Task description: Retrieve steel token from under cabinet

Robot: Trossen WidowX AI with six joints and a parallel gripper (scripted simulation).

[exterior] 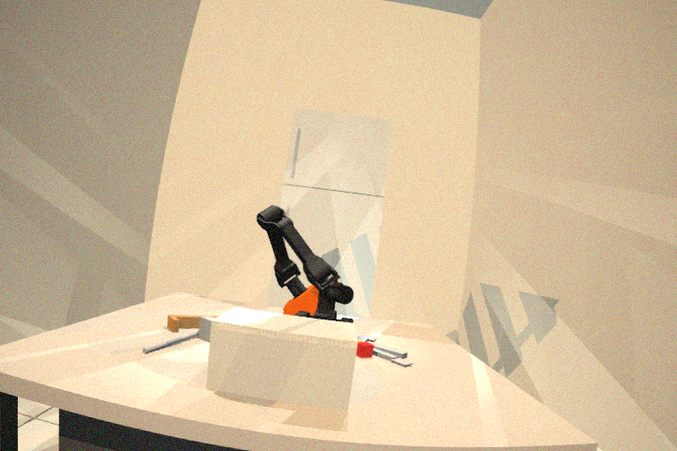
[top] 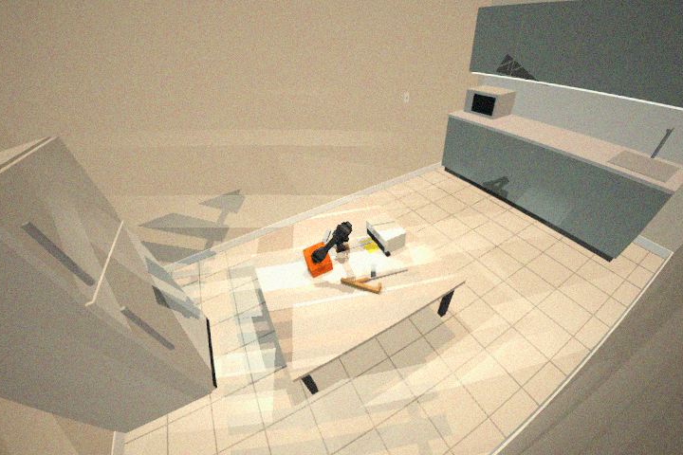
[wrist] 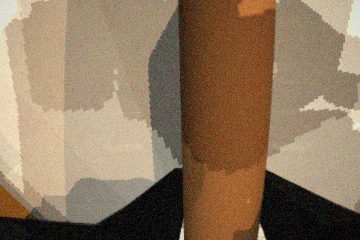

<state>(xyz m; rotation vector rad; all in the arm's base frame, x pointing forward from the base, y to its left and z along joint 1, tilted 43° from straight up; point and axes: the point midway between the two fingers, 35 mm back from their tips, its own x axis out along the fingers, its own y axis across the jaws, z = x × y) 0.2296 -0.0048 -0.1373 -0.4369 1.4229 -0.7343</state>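
The red cube lies 14 cm to the left of my gripper tip, 4 cm ahead of it and 1 cm above it. From my gripper tip the other things lie so: yellow-orange block (9 cm to the left, 8 cm behind, 1 cm above); then grey bar (21 cm to the left, 2 cm behind); then small grey block (34 cm to the right, 10 cm ahead, 3 cm above).
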